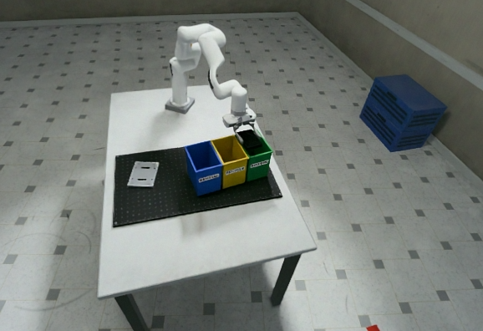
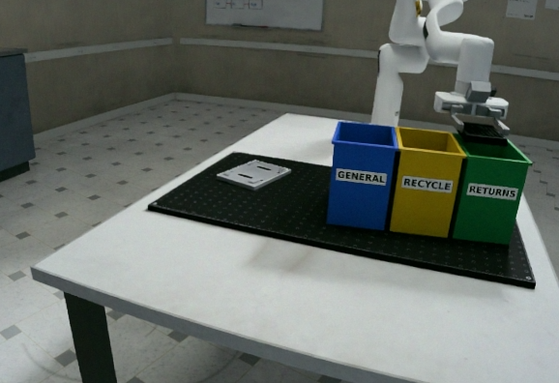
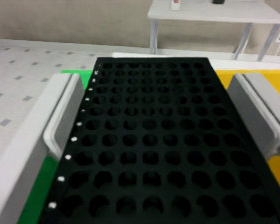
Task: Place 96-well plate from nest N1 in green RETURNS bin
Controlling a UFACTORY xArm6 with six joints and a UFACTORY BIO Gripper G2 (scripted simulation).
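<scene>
Now: the green returns bin 13 cm below my hand and 2 cm to the left of it. From my hand the other things lie so: blue general bin (23 cm to the right, 13 cm below, 6 cm ahead); then yellow recycle bin (13 cm below, 10 cm to the right, 3 cm ahead); then black 96-well plate (1 cm below).
</scene>
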